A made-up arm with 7 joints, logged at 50 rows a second.
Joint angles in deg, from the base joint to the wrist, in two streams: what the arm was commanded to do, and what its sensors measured. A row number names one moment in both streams.
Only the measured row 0 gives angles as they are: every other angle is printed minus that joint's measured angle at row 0.
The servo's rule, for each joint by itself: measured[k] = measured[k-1] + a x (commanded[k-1-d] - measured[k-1]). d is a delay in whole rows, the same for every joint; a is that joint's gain. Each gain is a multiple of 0.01, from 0.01 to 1. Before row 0 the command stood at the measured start. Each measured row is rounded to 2 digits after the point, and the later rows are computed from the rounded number. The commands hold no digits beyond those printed.
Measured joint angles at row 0: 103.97, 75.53, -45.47, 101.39, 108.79, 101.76, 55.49
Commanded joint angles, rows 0 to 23: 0.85, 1.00, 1.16, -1.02, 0.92, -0.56, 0.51; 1.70, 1.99, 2.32, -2.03, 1.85, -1.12, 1.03; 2.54, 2.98, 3.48, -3.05, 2.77, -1.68, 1.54; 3.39, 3.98, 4.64, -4.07, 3.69, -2.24, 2.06; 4.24, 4.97, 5.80, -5.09, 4.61, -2.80, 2.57; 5.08, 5.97, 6.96, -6.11, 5.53, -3.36, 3.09; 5.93, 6.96, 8.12, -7.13, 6.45, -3.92, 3.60; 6.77, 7.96, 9.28, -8.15, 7.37, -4.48, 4.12; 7.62, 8.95, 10.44, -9.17, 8.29, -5.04, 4.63; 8.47, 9.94, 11.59, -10.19, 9.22, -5.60, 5.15; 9.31, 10.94, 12.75, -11.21, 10.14, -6.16, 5.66; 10.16, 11.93, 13.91, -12.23, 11.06, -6.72, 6.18; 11.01, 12.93, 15.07, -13.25, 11.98, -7.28, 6.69; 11.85, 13.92, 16.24, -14.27, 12.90, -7.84, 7.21; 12.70, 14.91, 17.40, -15.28, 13.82, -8.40, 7.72; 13.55, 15.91, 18.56, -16.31, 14.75, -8.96, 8.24; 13.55, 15.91, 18.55, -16.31, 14.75, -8.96, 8.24; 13.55, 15.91, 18.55, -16.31, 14.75, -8.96, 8.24; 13.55, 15.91, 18.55, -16.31, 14.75, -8.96, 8.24; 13.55, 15.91, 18.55, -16.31, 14.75, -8.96, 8.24; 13.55, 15.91, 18.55, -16.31, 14.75, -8.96, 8.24; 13.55, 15.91, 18.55, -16.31, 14.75, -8.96, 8.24; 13.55, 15.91, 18.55, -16.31, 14.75, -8.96, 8.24; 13.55, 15.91, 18.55, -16.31, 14.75, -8.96, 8.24
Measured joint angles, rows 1 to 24: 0.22, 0.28, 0.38, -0.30, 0.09, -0.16, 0.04; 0.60, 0.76, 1.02, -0.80, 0.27, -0.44, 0.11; 1.10, 1.38, 1.83, -1.45, 0.52, -0.80, 0.21; 1.70, 2.11, 2.76, -2.21, 0.84, -1.22, 0.34; 2.36, 2.91, 3.76, -3.05, 1.22, -1.68, 0.50; 3.07, 3.77, 4.82, -3.94, 1.65, -2.17, 0.68; 3.81, 4.66, 5.91, -4.87, 2.13, -2.68, 0.88; 4.58, 5.58, 7.02, -5.82, 2.65, -3.20, 1.11; 5.37, 6.52, 8.15, -6.79, 3.21, -3.73, 1.36; 6.18, 7.48, 9.29, -7.78, 3.81, -4.27, 1.63; 6.99, 8.45, 10.43, -8.77, 4.44, -4.82, 1.91; 7.81, 9.42, 11.58, -9.77, 5.10, -5.37, 2.21; 8.64, 10.40, 12.73, -10.78, 5.79, -5.92, 2.52; 9.47, 11.39, 13.89, -11.79, 6.50, -6.48, 2.85; 10.31, 12.38, 15.05, -12.80, 7.23, -7.04, 3.19; 11.15, 13.37, 16.21, -13.82, 7.98, -7.60, 3.54; 11.77, 14.08, 16.98, -14.54, 8.66, -7.99, 3.87; 12.23, 14.59, 17.50, -15.05, 9.27, -8.27, 4.18; 12.57, 14.96, 17.85, -15.42, 9.82, -8.47, 4.46; 12.82, 15.23, 18.08, -15.68, 10.31, -8.61, 4.72; 13.01, 15.42, 18.24, -15.86, 10.75, -8.71, 4.97; 13.15, 15.56, 18.34, -15.99, 11.15, -8.78, 5.20; 13.25, 15.66, 18.41, -16.08, 11.51, -8.83, 5.41; 13.33, 15.73, 18.46, -16.15, 11.83, -8.87, 5.61
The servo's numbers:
d 0
a 0.26 0.28 0.33 0.29 0.10 0.29 0.07

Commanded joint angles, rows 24 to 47: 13.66, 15.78, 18.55, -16.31, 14.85, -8.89, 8.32; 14.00, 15.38, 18.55, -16.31, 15.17, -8.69, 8.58; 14.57, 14.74, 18.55, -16.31, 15.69, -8.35, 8.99; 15.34, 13.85, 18.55, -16.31, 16.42, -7.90, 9.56; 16.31, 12.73, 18.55, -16.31, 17.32, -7.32, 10.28; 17.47, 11.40, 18.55, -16.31, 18.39, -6.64, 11.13; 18.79, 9.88, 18.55, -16.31, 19.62, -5.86, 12.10; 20.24, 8.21, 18.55, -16.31, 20.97, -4.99, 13.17; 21.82, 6.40, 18.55, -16.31, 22.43, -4.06, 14.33; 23.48, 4.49, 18.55, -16.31, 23.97, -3.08, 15.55; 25.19, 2.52, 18.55, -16.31, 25.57, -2.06, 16.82; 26.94, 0.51, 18.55, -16.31, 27.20, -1.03, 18.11; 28.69, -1.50, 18.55, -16.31, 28.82, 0.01, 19.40; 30.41, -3.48, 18.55, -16.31, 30.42, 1.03, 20.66; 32.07, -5.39, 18.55, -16.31, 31.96, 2.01, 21.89; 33.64, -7.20, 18.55, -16.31, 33.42, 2.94, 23.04; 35.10, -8.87, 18.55, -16.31, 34.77, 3.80, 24.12; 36.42, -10.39, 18.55, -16.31, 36.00, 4.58, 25.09; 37.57, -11.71, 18.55, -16.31, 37.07, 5.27, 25.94; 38.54, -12.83, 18.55, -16.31, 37.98, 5.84, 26.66; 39.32, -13.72, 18.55, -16.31, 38.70, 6.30, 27.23; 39.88, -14.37, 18.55, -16.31, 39.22, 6.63, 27.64; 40.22, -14.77, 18.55, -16.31, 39.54, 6.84, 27.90; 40.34, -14.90, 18.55, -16.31, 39.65, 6.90, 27.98
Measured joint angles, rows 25 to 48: 13.42, 15.74, 18.49, -16.20, 12.13, -8.88, 5.80; 13.57, 15.64, 18.51, -16.23, 12.43, -8.82, 5.99; 13.83, 15.39, 18.52, -16.25, 12.76, -8.68, 6.20; 14.22, 14.96, 18.53, -16.27, 13.13, -8.45, 6.44; 14.76, 14.34, 18.54, -16.28, 13.55, -8.12, 6.71; 15.46, 13.52, 18.54, -16.29, 14.03, -7.69, 7.02; 16.33, 12.50, 18.54, -16.30, 14.59, -7.16, 7.38; 17.35, 11.30, 18.54, -16.30, 15.23, -6.53, 7.79; 18.51, 9.93, 18.54, -16.30, 15.95, -5.81, 8.25; 19.80, 8.41, 18.54, -16.30, 16.75, -5.02, 8.76; 21.20, 6.76, 18.54, -16.30, 17.63, -4.16, 9.32; 22.69, 5.01, 18.54, -16.30, 18.59, -3.25, 9.94; 24.25, 3.19, 18.54, -16.30, 19.61, -2.30, 10.60; 25.85, 1.32, 18.54, -16.30, 20.69, -1.33, 11.30; 27.47, -0.56, 18.54, -16.30, 21.82, -0.36, 12.04; 29.07, -2.42, 18.54, -16.30, 22.98, 0.60, 12.81; 30.64, -4.23, 18.54, -16.30, 24.16, 1.53, 13.60; 32.14, -5.95, 18.54, -16.30, 25.34, 2.41, 14.40; 33.55, -7.56, 18.54, -16.30, 26.51, 3.24, 15.21; 34.85, -9.04, 18.54, -16.30, 27.66, 3.99, 16.01; 36.01, -10.35, 18.54, -16.30, 28.76, 4.66, 16.80; 37.02, -11.48, 18.54, -16.30, 29.81, 5.23, 17.56; 37.85, -12.40, 18.54, -16.30, 30.78, 5.70, 18.28; 38.50, -13.10, 18.54, -16.30, 31.67, 6.05, 18.96
